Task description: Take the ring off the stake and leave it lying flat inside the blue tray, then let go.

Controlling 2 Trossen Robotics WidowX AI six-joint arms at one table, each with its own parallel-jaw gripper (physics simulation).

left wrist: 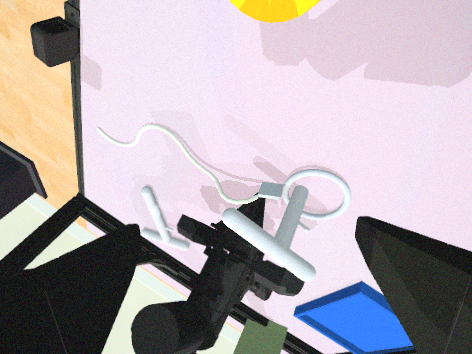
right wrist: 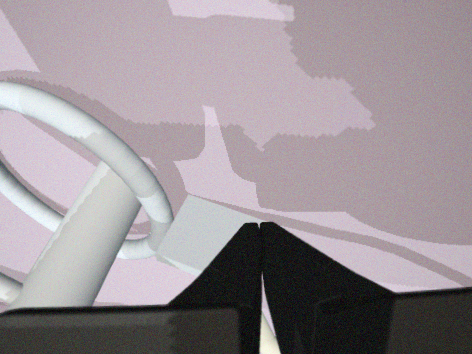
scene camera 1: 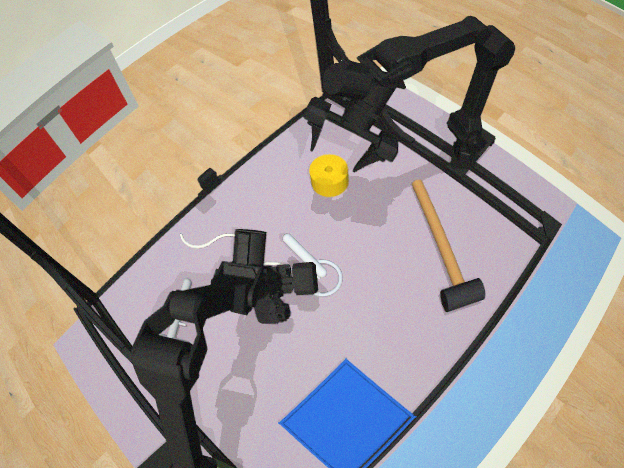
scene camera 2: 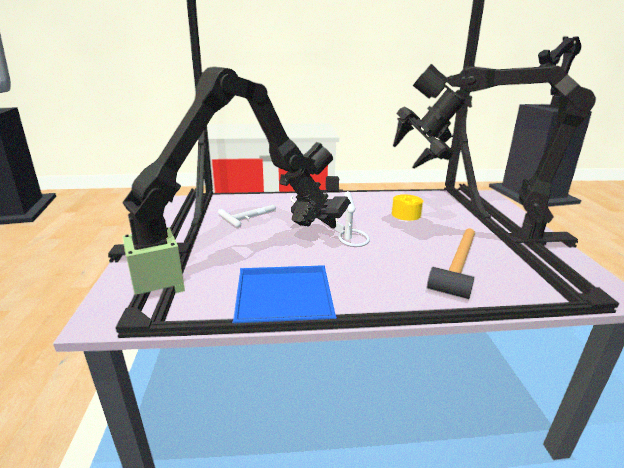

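Seen in the pictures: left gripper, fingertip midpoint: (left wrist: 249,230) (scene camera 1: 332,160) (scene camera 2: 402,157); right gripper, fingertip midpoint: (left wrist: 262,193) (right wrist: 258,236) (scene camera 1: 289,275) (scene camera 2: 334,227); left arm's base, link origin: (scene camera 1: 464,154) (scene camera 2: 531,236); right arm's base, link origin: (scene camera 2: 149,240).
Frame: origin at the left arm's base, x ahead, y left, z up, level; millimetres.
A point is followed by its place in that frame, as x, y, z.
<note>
The white ring (scene camera 1: 340,278) @[407, -218, -11] (scene camera 2: 354,245) @[440, -221, -14] (left wrist: 348,197) @[403, -217, -11] (right wrist: 116,151) @[450, -279, -7] lies low around the upright white T-topped stake (scene camera 1: 301,253) @[417, -289, 91] (scene camera 2: 348,226) @[428, -267, 20] (left wrist: 270,245) @[407, -283, 87] (right wrist: 82,240) @[431, -277, 12]. Its pale tab (left wrist: 270,190) @[420, -312, -3] (right wrist: 202,232) @[424, -308, -6] sticks out toward my right gripper (scene camera 2: 333,224) @[433, -325, -6] (left wrist: 262,193) @[433, -325, -6] (right wrist: 258,236) @[433, -325, -6]. That gripper is shut with its fingertips together, at the tab in the right wrist view; nothing shows held, and contact is unclear. Its fingertips are hidden in scene camera 1. My left gripper (scene camera 1: 333,160) @[254, -269, 187] (scene camera 2: 404,156) @[254, -269, 187] is wide open and empty, high near the yellow cylinder. The blue tray (scene camera 1: 347,413) @[688, -115, -13] (scene camera 2: 284,292) @[699, -121, -13] (left wrist: 360,325) @[715, -115, -13] is empty.
A yellow cylinder (scene camera 1: 328,183) @[206, -304, 31] (scene camera 2: 407,207) @[199, -283, 23] stands beyond the stake. A mallet (scene camera 1: 438,231) @[253, -33, 13] (scene camera 2: 450,283) @[403, 65, 17] lies at the right. Another white T-shaped piece (scene camera 2: 252,212) @[592, -532, -3] (left wrist: 157,215) @[573, -533, -3] lies by the right arm. A pale wavy cord (scene camera 1: 201,246) @[419, -554, -14] (left wrist: 175,137) @[377, -457, -10] runs from the tab. A black frame borders the table.
</note>
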